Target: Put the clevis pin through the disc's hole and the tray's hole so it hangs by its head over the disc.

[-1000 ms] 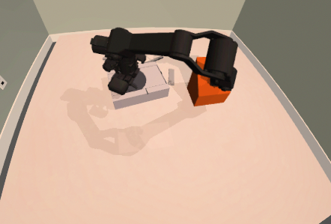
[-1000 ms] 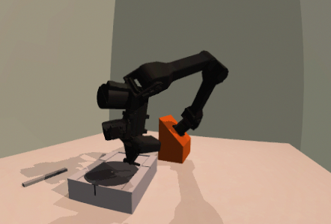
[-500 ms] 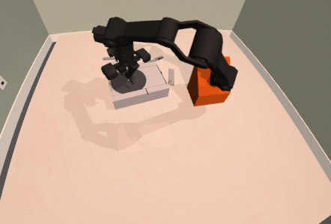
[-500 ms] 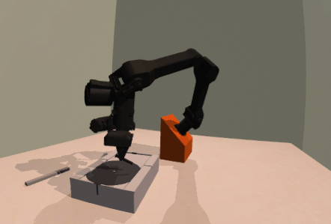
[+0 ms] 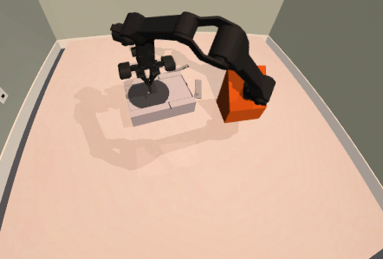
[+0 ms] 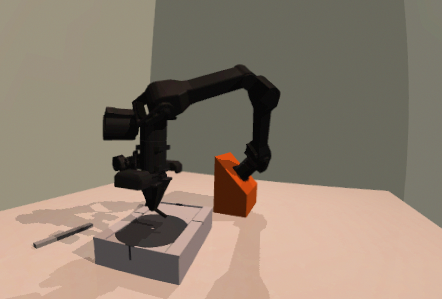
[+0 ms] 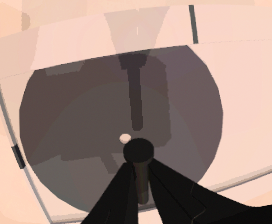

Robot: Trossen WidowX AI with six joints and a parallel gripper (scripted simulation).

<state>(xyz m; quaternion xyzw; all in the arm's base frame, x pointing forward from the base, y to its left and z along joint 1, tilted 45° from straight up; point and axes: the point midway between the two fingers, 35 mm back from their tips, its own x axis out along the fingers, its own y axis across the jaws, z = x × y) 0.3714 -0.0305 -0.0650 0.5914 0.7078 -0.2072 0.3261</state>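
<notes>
Now: gripper tip 4 cm above the dark flat disc. From my gripper tip the other things lie so: steel clevis pin 1 cm to the left; then steel tray 5 cm below, 3 cm behind; then thin grey bar 22 cm to the right, 9 cm below, 9 cm ahead.
</notes>
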